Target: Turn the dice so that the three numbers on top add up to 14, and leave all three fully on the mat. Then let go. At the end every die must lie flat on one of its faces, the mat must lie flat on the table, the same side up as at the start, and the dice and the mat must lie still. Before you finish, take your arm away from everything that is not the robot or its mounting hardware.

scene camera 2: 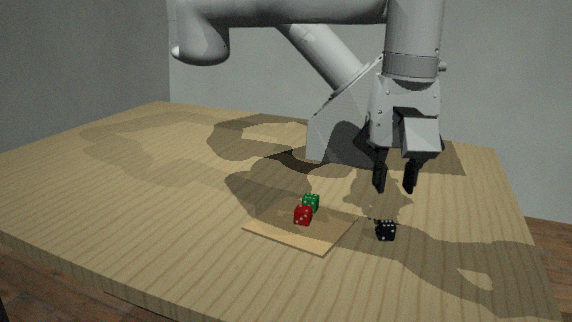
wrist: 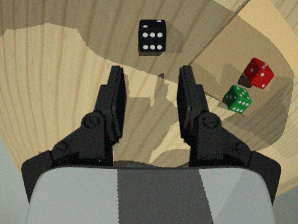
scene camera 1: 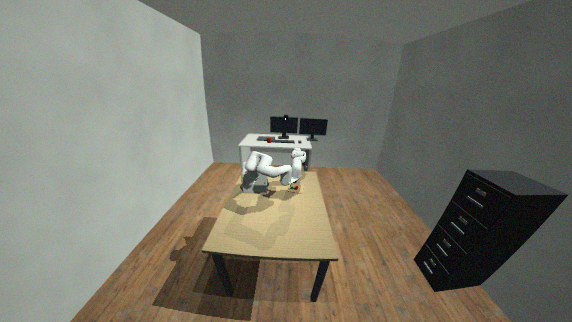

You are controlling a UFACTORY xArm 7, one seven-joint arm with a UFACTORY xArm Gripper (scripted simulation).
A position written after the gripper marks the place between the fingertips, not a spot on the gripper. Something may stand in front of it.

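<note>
Gripper [scene camera 2: 392, 190] [wrist: 151, 81] visible in scene camera 2 and in the wrist view. Also visible: a black die [wrist: 152, 33] and a tan mat [scene camera 2: 327, 227].
</note>
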